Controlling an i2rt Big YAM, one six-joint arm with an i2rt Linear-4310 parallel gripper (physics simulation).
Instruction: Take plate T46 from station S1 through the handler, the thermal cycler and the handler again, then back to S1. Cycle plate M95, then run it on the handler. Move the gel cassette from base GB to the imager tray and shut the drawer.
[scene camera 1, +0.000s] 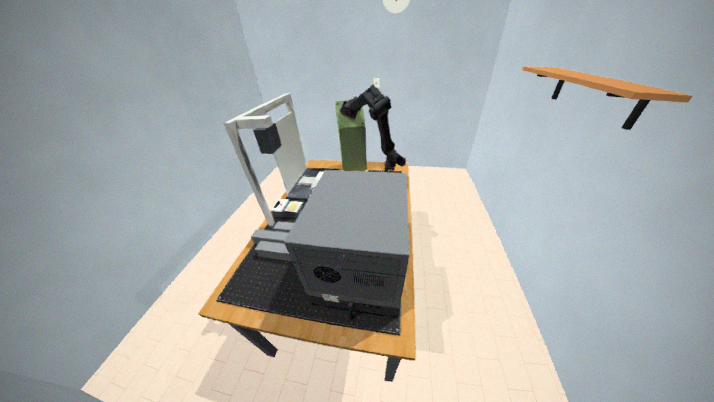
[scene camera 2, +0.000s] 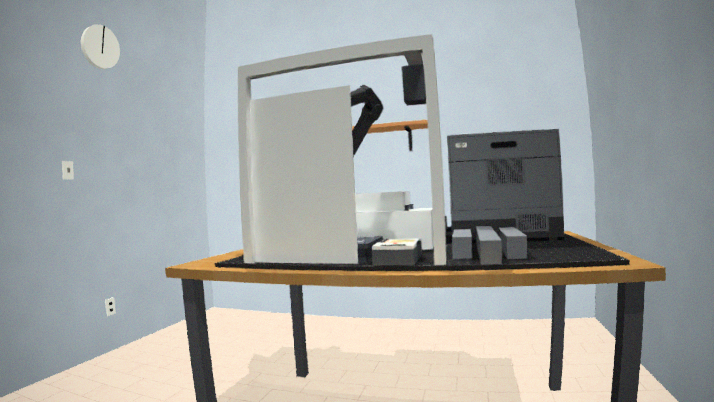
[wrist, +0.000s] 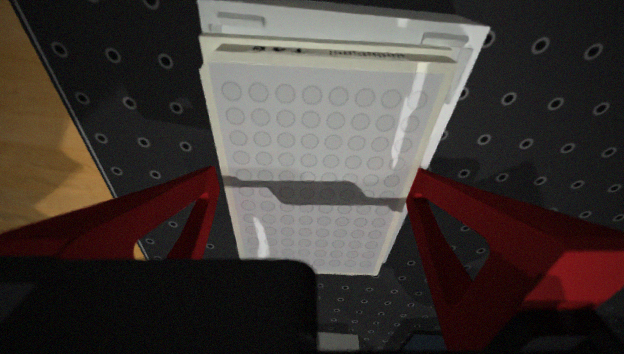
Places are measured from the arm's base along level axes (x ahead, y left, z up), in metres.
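Pixels of known places: gripper, between the fingertips: (wrist: 311, 176); arm's base, origin of its link: (scene camera 1: 349, 110).
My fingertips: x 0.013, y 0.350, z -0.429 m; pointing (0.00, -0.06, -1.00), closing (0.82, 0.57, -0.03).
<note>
Ahead of a thing's pixels: the offset from my fingertips to its middle. "*": to the spot under its first point.
Plate T46 {0.003 m ahead, 0.000 m left, 0.007 m up} (wrist: 320, 120), a pale 96-well plate with a clear film and a label strip, sits on a white holder {0.006 m ahead, 0.002 m left, 0.015 m down} (wrist: 345, 20) on the black perforated board. My gripper (wrist: 311, 176) is open, its red fingertips on either side of the plate's long edges, with nothing gripped. In scene camera 1 my gripper (scene camera 1: 390, 168) is low at the table's far right end; in scene camera 2 it is hidden. A small dark base with a yellow and a white top (scene camera 1: 293, 206) (scene camera 2: 396, 243) stands by the gantry. Plate M95 cannot be made out.
A large dark grey machine {0.717 m ahead, 0.301 m left, 0.168 m up} (scene camera 1: 355, 212) (scene camera 2: 505, 185) stands on the board. A light gantry (scene camera 1: 250, 172) (scene camera 2: 439, 165) carries a black box {* 0.728 m ahead, 0.178 m right, 0.501 m up} (scene camera 1: 267, 139) (scene camera 2: 414, 85), with a tall pale panel {* 0.440 m ahead, 0.505 m right, 0.259 m up} (scene camera 1: 290, 150) (scene camera 2: 302, 175) beside it. Grey blocks (scene camera 2: 489, 245) and a green pillar (scene camera 1: 353, 147) also stand there.
</note>
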